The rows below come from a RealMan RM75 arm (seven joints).
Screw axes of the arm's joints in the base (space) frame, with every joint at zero. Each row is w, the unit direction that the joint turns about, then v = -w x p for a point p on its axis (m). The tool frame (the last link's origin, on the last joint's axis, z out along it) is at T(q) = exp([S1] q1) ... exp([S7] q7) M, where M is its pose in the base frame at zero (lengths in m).
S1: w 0 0 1 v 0 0 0
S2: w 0 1 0 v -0.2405 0 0
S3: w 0 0 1 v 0 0 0
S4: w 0 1 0 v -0.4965 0 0
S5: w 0 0 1 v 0 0 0
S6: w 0 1 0 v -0.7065 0 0
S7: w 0 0 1 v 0 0 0
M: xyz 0 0 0.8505 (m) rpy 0 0 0 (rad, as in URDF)
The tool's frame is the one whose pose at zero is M.
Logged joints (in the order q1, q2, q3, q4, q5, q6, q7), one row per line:
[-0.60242, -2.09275, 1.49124, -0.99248, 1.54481, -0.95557, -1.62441]
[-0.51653, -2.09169, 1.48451, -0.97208, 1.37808, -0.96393, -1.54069]
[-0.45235, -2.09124, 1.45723, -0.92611, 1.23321, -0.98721, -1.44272]
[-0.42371, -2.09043, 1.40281, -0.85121, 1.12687, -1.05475, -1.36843]
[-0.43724, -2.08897, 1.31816, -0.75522, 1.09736, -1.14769, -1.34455]
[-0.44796, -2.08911, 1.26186, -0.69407, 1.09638, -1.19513, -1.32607]
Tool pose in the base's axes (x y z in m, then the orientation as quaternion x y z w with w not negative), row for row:
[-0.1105, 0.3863, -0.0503, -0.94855, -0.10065, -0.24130, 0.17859]
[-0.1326, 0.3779, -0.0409, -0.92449, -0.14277, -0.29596, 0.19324]
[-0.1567, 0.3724, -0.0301, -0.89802, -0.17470, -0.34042, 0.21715]
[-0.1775, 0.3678, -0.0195, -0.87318, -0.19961, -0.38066, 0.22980]
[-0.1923, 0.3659, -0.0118, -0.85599, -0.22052, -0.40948, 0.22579]
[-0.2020, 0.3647, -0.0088, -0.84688, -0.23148, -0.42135, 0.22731]
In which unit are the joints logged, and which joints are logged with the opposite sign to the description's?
The joints are logged in radians. Opposite sign: q4, q6.
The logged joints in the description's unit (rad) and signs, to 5 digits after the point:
[-0.60242, -2.09275, 1.49124, 0.99248, 1.54481, 0.95557, -1.62441]
[-0.51653, -2.09169, 1.48451, 0.97208, 1.37808, 0.96393, -1.54069]
[-0.45235, -2.09124, 1.45723, 0.92611, 1.23321, 0.98721, -1.44272]
[-0.42371, -2.09043, 1.40281, 0.85121, 1.12687, 1.05475, -1.36843]
[-0.43724, -2.08897, 1.31816, 0.75522, 1.09736, 1.14769, -1.34455]
[-0.44796, -2.08911, 1.26186, 0.69407, 1.09638, 1.19513, -1.32607]

